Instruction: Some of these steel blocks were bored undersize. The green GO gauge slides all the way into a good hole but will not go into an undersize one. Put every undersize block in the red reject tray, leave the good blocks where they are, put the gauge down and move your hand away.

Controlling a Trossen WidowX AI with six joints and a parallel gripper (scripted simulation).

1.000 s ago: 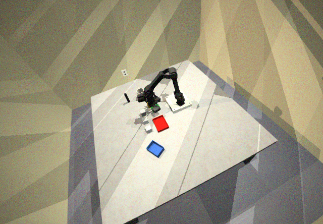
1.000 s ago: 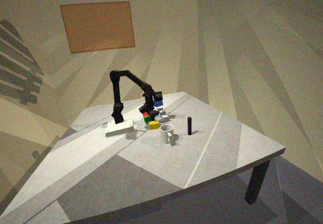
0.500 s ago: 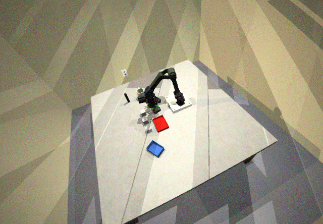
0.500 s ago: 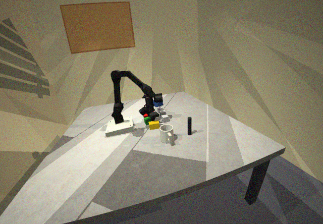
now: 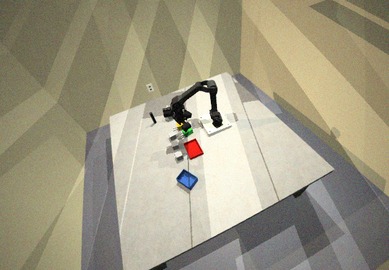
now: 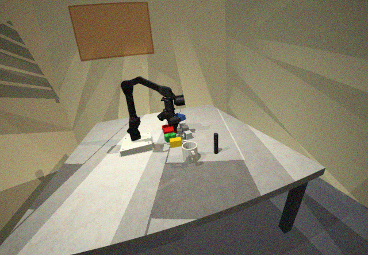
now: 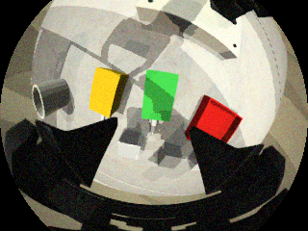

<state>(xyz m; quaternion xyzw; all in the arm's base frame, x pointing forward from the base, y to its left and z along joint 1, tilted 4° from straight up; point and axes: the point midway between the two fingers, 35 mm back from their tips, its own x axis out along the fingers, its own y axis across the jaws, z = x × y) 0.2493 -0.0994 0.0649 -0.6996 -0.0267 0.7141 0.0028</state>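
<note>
Now: the green GO gauge 60 mm below my gripper tip. Also, from my gripper tip: red reject tray (20 mm ahead, 160 mm to the left, 70 mm below); yellow block (10 mm ahead, 90 mm to the right, 60 mm below); steel block (120 mm ahead, 60 mm to the left, 60 mm below).
</note>
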